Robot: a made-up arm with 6 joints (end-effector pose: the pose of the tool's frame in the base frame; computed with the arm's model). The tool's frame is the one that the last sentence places. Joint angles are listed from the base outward.
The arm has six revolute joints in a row. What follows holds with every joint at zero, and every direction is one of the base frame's.
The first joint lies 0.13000 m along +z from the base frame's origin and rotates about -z.
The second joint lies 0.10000 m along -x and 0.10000 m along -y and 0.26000 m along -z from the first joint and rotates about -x.
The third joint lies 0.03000 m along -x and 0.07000 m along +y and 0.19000 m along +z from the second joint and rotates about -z.
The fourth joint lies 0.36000 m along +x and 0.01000 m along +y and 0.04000 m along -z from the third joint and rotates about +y.
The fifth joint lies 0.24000 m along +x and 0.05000 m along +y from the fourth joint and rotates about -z.
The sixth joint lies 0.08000 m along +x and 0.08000 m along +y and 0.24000 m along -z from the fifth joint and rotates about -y.
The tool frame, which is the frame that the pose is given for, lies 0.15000 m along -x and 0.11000 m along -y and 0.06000 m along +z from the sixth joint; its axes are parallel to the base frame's.
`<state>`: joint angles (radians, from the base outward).
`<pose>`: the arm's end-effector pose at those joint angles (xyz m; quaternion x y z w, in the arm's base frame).
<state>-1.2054 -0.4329 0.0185 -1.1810 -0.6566 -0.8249</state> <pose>0.2953 0.3347 0.2532 0.0566 -0.1998 0.6533 0.7281</pose>
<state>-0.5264 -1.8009 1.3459 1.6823 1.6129 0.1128</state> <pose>0.0567 -0.0282 -0.1561 -0.2570 0.9365 0.2056 0.1212</pose>
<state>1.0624 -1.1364 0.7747 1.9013 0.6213 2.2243</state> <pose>-0.1361 0.1994 -0.0260 0.2489 -0.0473 -0.6579 0.7092</pose>
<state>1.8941 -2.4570 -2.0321 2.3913 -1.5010 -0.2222</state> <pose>-0.1812 0.2326 -0.1105 -0.1606 0.1990 0.3817 0.8882</pose>
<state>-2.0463 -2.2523 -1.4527 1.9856 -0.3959 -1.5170</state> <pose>0.1881 -0.1250 0.1308 0.5132 0.2660 -0.7315 0.3616</pose>
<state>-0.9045 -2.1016 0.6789 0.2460 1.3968 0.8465</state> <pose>0.0821 0.3369 -0.1466 -0.0454 0.6563 -0.1622 0.7355</pose>
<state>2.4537 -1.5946 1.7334 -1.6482 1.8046 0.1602</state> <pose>-0.2460 0.4219 -0.6315 0.0781 -0.1382 0.2227 0.9619</pose>
